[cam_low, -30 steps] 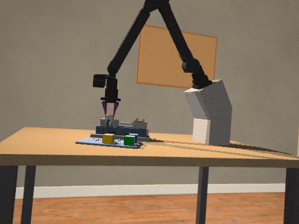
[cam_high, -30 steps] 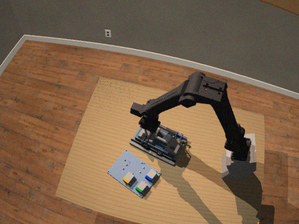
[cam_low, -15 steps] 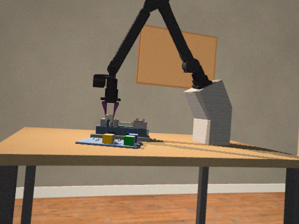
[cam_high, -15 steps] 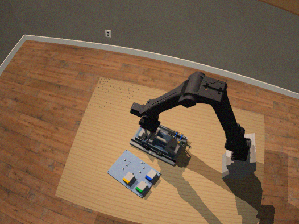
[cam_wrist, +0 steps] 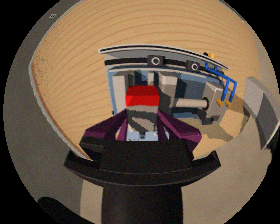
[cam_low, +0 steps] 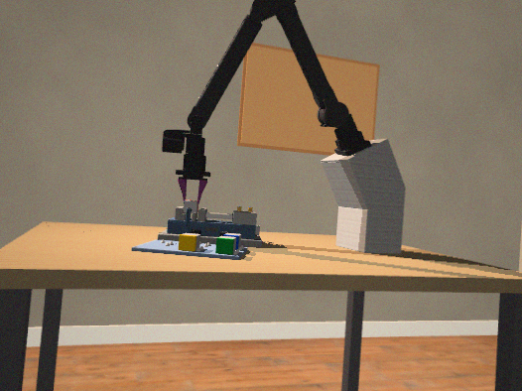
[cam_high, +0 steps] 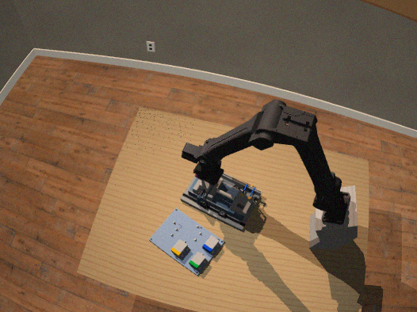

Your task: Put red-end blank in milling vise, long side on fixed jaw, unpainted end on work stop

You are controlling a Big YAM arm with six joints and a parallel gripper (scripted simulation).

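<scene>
Right now the red-ended blank is 20 mm below my hand. Round my hand: blue-ended blank (220 mm to the left, 120 mm behind, 90 mm below); milling vise (80 mm below, 70 mm behind, 10 mm to the left); grey block with hoses (170 mm behind, 40 mm below, 10 mm to the left).
</scene>
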